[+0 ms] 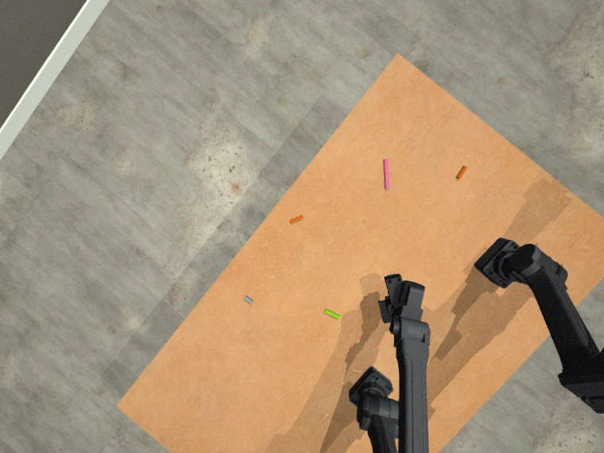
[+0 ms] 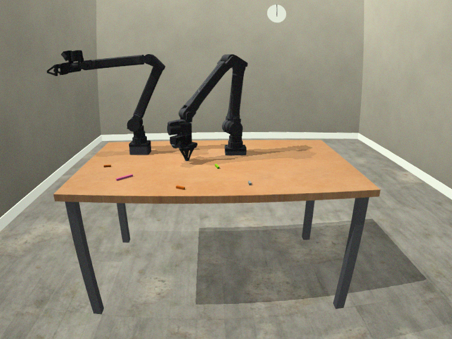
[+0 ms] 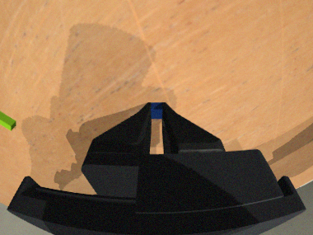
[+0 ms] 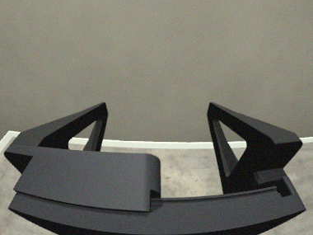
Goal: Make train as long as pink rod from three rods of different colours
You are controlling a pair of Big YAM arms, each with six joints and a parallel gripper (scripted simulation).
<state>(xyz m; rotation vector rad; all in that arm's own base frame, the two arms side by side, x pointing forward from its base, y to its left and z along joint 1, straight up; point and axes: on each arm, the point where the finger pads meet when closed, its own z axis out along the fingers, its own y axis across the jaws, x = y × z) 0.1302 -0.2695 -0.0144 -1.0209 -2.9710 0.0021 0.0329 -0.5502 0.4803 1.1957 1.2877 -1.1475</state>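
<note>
Right now the blue rod is right at my left hand. From my left hand the other things lie so: pink rod (28 cm ahead, 27 cm to the right); then lime rod (16 cm to the left, 10 cm ahead); then grey rod (33 cm ahead, 32 cm to the left).
</note>
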